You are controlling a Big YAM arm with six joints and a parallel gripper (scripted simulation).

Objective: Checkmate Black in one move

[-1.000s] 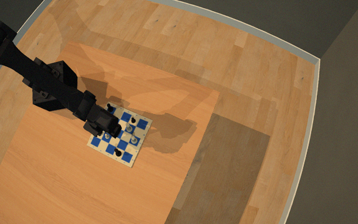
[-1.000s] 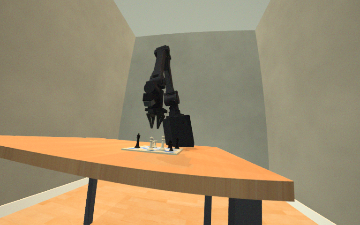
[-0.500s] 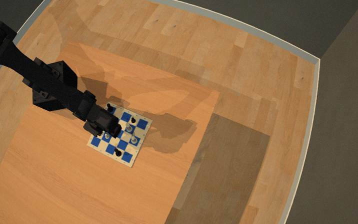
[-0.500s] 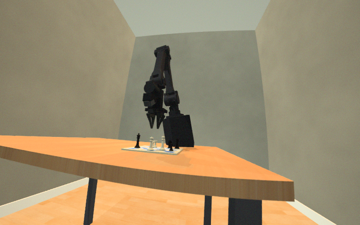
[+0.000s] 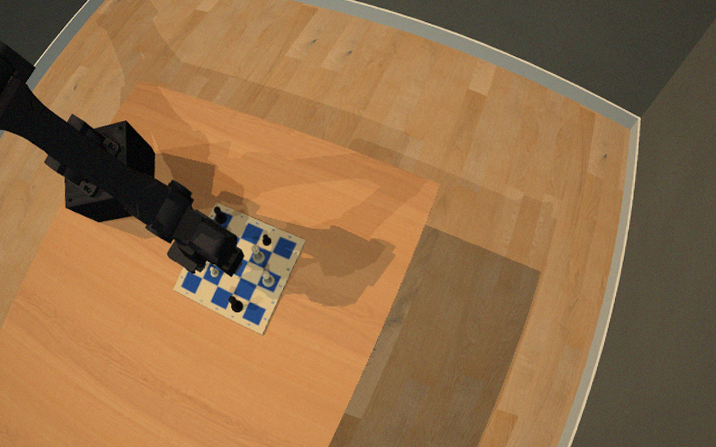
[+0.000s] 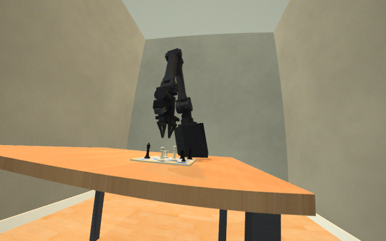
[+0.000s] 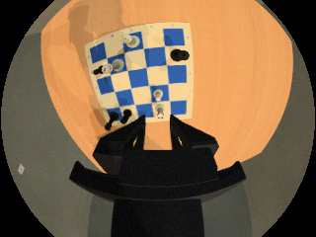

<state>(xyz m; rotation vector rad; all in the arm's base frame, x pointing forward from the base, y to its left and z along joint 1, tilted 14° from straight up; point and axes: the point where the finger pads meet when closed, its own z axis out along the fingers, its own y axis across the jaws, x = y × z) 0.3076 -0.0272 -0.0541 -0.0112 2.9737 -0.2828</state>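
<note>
The chessboard lies 3 cm ahead of my hand, 4 cm to the left of it and 10 cm below it. From my hand the other things lie so: tall black piece 8 cm ahead, 4 cm to the right, 7 cm below.
</note>
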